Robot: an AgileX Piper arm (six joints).
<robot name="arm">
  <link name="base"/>
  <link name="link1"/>
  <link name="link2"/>
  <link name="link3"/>
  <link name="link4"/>
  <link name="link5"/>
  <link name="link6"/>
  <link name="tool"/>
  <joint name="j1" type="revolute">
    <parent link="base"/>
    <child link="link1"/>
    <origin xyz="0 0 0.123" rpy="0 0 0"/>
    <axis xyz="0 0 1"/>
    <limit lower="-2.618" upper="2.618"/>
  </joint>
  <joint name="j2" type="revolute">
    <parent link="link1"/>
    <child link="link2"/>
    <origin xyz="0 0 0" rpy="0 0 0"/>
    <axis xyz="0 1 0"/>
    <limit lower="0" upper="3.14"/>
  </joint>
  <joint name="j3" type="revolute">
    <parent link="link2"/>
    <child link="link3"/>
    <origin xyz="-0.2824 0 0.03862" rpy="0 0 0"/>
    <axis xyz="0 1 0"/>
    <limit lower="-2.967" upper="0"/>
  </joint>
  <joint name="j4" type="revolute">
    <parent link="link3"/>
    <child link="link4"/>
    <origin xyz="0.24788 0 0.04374" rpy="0 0 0"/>
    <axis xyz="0.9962 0 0.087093"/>
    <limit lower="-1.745" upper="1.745"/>
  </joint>
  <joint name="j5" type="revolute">
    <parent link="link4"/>
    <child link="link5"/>
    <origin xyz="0 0 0" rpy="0 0 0"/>
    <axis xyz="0 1 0"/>
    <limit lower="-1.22" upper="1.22"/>
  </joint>
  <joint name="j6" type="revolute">
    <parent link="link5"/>
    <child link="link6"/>
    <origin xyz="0.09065 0 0.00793" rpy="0 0 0"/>
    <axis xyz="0.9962 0 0.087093"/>
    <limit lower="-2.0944" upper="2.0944"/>
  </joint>
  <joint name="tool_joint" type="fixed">
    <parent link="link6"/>
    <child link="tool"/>
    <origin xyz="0 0 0" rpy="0 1.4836 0"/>
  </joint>
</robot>
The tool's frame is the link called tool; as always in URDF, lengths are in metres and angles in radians.
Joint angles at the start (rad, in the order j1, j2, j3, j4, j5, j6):
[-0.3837, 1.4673, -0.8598, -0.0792, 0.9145, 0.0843]
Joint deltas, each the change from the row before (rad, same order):
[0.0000, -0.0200, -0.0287, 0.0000, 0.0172, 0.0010]
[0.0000, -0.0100, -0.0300, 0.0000, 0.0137, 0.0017]
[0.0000, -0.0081, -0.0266, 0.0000, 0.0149, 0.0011]
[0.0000, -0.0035, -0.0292, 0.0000, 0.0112, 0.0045]
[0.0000, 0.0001, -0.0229, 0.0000, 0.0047, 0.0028]
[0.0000, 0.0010, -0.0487, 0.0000, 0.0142, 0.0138]
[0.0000, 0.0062, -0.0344, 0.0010, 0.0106, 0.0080]
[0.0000, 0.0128, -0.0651, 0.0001, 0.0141, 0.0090]
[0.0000, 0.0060, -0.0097, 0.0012, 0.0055, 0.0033]
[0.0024, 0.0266, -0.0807, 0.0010, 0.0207, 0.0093]
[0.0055, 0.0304, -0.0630, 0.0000, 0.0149, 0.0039]
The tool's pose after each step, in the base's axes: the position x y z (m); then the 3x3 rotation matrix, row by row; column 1 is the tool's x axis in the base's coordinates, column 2 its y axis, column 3 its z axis. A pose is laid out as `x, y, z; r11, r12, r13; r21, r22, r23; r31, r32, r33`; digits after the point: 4 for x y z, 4 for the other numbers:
0.2317, -0.0998, 0.2242; -0.8988, 0.4179, 0.1319; 0.4038, 0.9067, -0.1217; -0.1704, -0.0562, -0.9838
0.2345, -0.1010, 0.2340; -0.8933, 0.4217, 0.1556; 0.4043, 0.9051, -0.1320; -0.1964, -0.0550, -0.9790
0.2366, -0.1019, 0.2427; -0.8886, 0.4247, 0.1732; 0.4046, 0.9037, -0.1398; -0.2159, -0.0542, -0.9749
0.2396, -0.1031, 0.2510; -0.8819, 0.4304, 0.1924; 0.4075, 0.9011, -0.1481; -0.2371, -0.0522, -0.9701
0.2425, -0.1043, 0.2569; -0.8764, 0.4341, 0.2086; 0.4086, 0.8995, -0.1549; -0.2548, -0.0505, -0.9657
0.2480, -0.1066, 0.2694; -0.8615, 0.4485, 0.2382; 0.4184, 0.8927, -0.1675; -0.2877, -0.0446, -0.9567
0.2523, -0.1083, 0.2769; -0.8525, 0.4570, 0.2538; 0.4247, 0.8886, -0.1734; -0.3048, -0.0400, -0.9516
0.2606, -0.1117, 0.2910; -0.8364, 0.4669, 0.2871; 0.4290, 0.8837, -0.1874; -0.3412, -0.0336, -0.9394
0.2622, -0.1123, 0.2918; -0.8350, 0.4702, 0.2858; 0.4330, 0.8820, -0.1860; -0.3395, -0.0316, -0.9401
0.2733, -0.1160, 0.3062; -0.8198, 0.4782, 0.3152; 0.4364, 0.8779, -0.1969; -0.3709, -0.0238, -0.9284
0.2837, -0.1184, 0.3145; -0.8136, 0.4779, 0.3313; 0.4337, 0.8782, -0.2017; -0.3873, -0.0204, -0.9217

